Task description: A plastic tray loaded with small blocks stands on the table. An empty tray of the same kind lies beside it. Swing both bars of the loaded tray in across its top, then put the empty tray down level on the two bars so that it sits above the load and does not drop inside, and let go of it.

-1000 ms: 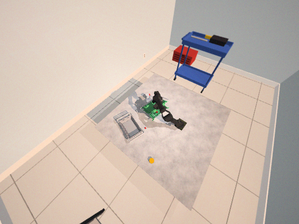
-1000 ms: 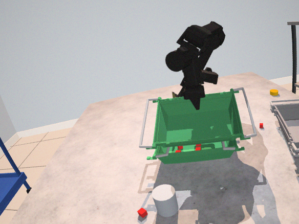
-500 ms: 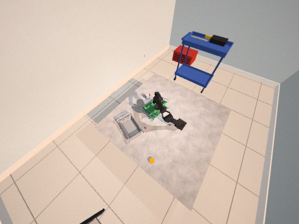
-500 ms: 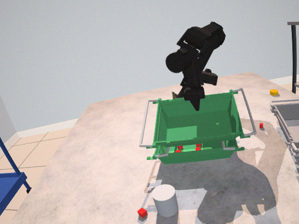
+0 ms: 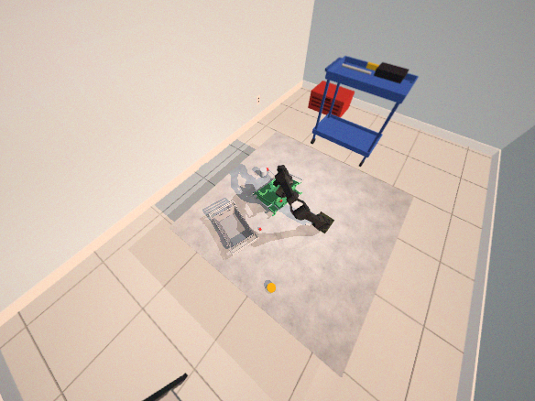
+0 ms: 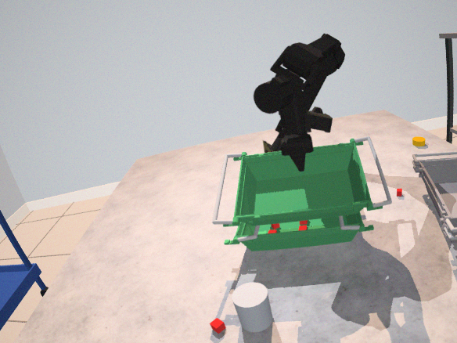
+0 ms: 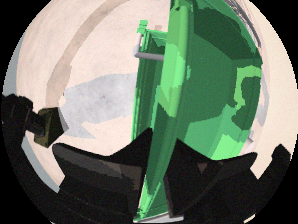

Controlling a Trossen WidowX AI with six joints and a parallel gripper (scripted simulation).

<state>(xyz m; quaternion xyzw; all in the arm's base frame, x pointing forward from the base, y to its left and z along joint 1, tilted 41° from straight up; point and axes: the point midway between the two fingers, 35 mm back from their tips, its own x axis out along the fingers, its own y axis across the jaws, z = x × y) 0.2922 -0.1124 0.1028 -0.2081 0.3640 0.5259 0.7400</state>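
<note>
Right now my gripper tip is 70 mm short of the green tray, 20 mm to the left of it and 10 mm below it. From my gripper tip the other things lie so: disc 190 mm behind, 540 mm to the left, 110 mm below.
</note>
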